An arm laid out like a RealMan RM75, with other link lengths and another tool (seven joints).
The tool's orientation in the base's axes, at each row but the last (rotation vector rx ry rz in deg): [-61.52 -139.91 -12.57]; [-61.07 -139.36 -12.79]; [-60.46 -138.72 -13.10]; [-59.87 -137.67 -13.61]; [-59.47 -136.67 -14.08]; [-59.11 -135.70 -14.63]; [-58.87 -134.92 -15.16]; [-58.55 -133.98 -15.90]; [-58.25 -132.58 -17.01]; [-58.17 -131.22 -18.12]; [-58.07 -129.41 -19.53]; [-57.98 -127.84 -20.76]
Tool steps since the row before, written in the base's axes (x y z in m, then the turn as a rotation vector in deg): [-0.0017 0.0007 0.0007 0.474 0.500 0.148]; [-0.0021 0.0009 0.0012 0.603 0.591 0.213]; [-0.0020 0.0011 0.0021 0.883 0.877 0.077]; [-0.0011 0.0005 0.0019 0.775 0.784 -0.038]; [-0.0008 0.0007 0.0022 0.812 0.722 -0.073]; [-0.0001 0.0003 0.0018 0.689 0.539 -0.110]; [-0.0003 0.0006 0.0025 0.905 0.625 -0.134]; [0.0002 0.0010 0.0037 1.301 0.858 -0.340]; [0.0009 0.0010 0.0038 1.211 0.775 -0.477]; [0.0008 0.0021 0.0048 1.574 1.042 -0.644]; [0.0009 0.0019 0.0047 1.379 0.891 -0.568]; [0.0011 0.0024 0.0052 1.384 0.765 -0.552]
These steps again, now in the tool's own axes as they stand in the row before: [0.0018 -0.0008 0.0002 0.119 0.682 -0.134]; [0.0024 -0.0010 0.0000 0.134 0.835 -0.207]; [0.0029 -0.0008 -0.0007 0.087 1.240 -0.095]; [0.0019 -0.0005 -0.0010 0.031 1.103 0.012]; [0.0021 -0.0002 -0.0013 -0.047 1.088 0.005]; [0.0012 0.0001 -0.0014 -0.112 0.874 0.017]; [0.0019 0.0001 -0.0017 -0.193 1.091 -0.019]; [0.0026 0.0007 -0.0027 -0.386 1.546 0.078]; [0.0024 0.0012 -0.0030 -0.469 1.428 0.191]; [0.0038 0.0019 -0.0032 -0.604 1.880 0.283]; [0.0037 0.0018 -0.0031 -0.545 1.632 0.240]; [0.0043 0.0023 -0.0032 -0.608 1.552 0.165]
